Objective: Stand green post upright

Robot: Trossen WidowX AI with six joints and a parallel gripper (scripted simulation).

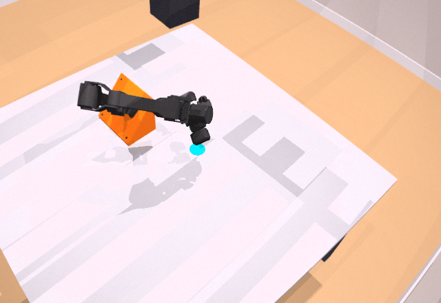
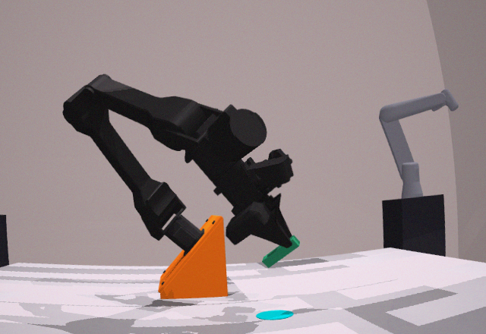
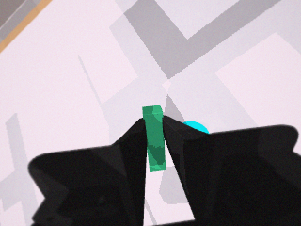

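The green post is 1 cm behind my gripper tip, 1 cm to the right of it and 1 cm below it. Round my gripper tip: cyan circle 1 cm ahead, 3 cm to the right, 12 cm below.
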